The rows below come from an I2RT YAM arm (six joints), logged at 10 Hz.
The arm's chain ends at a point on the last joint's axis. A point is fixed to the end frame.
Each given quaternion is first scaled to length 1.
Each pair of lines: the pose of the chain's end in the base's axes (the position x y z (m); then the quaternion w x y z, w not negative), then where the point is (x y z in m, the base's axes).
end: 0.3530, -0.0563, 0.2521, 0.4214, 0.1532, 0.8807, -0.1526
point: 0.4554 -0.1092 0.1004
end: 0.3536, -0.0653, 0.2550, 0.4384, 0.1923, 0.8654, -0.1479
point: 0.4609 -0.1203 0.1075
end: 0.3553, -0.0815, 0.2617, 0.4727, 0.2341, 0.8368, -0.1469
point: 0.4723 -0.1422 0.1242
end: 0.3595, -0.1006, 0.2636, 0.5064, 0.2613, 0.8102, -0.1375
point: 0.4865 -0.1637 0.1364
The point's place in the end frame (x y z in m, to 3 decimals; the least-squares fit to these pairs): 0.051 0.014 0.183
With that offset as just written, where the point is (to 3 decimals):
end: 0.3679, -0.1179, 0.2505, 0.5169, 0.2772, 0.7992, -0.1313
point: 0.498 -0.182 0.127
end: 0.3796, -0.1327, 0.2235, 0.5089, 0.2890, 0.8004, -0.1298
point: 0.507 -0.197 0.097
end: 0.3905, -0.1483, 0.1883, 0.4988, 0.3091, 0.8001, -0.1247
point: 0.515 -0.211 0.059
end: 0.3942, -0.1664, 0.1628, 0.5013, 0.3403, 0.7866, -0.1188
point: 0.519 -0.231 0.035
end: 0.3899, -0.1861, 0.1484, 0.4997, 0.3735, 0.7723, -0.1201
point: 0.513 -0.255 0.021
